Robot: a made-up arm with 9 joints. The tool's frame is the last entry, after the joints.
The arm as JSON. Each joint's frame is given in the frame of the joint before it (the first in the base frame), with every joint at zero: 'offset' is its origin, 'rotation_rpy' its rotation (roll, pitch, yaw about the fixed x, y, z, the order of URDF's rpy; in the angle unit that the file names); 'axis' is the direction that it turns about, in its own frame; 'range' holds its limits. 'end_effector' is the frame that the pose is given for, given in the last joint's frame.
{
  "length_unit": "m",
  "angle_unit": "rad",
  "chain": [
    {
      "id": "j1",
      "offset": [
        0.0,
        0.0,
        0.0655
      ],
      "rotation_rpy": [
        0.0,
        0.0,
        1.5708
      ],
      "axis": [
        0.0,
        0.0,
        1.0
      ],
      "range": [
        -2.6,
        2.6
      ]
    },
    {
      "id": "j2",
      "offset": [
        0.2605,
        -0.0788,
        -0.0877
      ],
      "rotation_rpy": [
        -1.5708,
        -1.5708,
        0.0
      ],
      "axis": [
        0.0,
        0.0,
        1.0
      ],
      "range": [
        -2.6,
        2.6
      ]
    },
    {
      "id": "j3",
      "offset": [
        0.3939,
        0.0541,
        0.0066
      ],
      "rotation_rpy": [
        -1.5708,
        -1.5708,
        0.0
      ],
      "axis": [
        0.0,
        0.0,
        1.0
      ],
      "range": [
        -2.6,
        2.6
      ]
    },
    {
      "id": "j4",
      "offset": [
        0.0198,
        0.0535,
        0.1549
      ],
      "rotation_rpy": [
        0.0,
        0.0,
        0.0
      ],
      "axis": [
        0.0,
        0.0,
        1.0
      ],
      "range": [
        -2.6,
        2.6
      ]
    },
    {
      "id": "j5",
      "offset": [
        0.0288,
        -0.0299,
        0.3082
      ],
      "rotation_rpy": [
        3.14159,
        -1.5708,
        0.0
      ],
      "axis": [
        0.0,
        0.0,
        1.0
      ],
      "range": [
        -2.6,
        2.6
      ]
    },
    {
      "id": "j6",
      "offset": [
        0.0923,
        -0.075,
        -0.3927
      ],
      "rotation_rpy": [
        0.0,
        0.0,
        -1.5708
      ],
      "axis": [
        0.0,
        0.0,
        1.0
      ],
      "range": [
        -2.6,
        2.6
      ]
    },
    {
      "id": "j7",
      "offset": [
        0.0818,
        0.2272,
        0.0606
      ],
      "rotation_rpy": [
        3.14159,
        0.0,
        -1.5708
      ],
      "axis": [
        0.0,
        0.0,
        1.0
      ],
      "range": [
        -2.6,
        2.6
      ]
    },
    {
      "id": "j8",
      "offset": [
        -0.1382,
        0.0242,
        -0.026
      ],
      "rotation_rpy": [
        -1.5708,
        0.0,
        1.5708
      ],
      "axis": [
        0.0,
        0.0,
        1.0
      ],
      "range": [
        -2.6,
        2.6
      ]
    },
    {
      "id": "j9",
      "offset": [
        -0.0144,
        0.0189,
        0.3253
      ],
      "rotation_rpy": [
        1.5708,
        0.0,
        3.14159
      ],
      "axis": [
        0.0,
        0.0,
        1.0
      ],
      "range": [
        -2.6,
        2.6
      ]
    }
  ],
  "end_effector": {
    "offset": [
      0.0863,
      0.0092,
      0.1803
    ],
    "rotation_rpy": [
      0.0,
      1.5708,
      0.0
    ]
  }
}
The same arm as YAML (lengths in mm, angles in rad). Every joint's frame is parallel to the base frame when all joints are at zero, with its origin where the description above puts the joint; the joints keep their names.
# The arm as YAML. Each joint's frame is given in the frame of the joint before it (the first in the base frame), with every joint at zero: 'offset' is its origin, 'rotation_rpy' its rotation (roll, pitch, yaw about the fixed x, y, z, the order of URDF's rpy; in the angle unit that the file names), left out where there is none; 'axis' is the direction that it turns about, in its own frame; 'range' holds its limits. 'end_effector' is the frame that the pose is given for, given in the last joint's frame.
length_unit: mm
angle_unit: rad
chain:
  - id: j1
    offset: [0.0, 0.0, 65.5]
    axis: [0.0, 0.0, 1.0]
    range: [-2.6, 2.6]
  - id: j2
    offset: [78.8, 260.5, -87.7]
    axis: [-1.0, 0.0, 0.0]
    range: [-2.6, 2.6]
  - id: j3
    offset: [-6.6, 54.1, 393.9]
    axis: [0.0, 1.0, 0.0]
    range: [-2.6, 2.6]
  - id: j4
    offset: [-19.8, 154.9, 53.5]
    axis: [0.0, 1.0, 0.0]
    range: [-2.6, 2.6]
  - id: j5
    offset: [-28.8, 308.2, -29.9]
    axis: [-1.0, 0.0, 0.0]
    range: [-2.6, 2.6]
  - id: j6
    offset: [392.7, 92.3, 75.0]
    axis: [-1.0, 0.0, 0.0]
    range: [-2.6, 2.6]
  - id: j7
    offset: [-60.6, 227.2, 81.8]
    axis: [1.0, 0.0, 0.0]
    range: [-2.6, 2.6]
  - id: j8
    offset: [-26.0, 138.2, -24.2]
    axis: [0.0, 1.0, 0.0]
    range: [-2.6, 2.6]
  - id: j9
    offset: [-18.9, 325.3, 14.4]
    axis: [-1.0, 0.0, 0.0]
    range: [-2.6, 2.6]
end_effector:
  offset: [-180.3, 9.2, 86.3]
  rotation_rpy: [0.0, 0.0, 0.0]

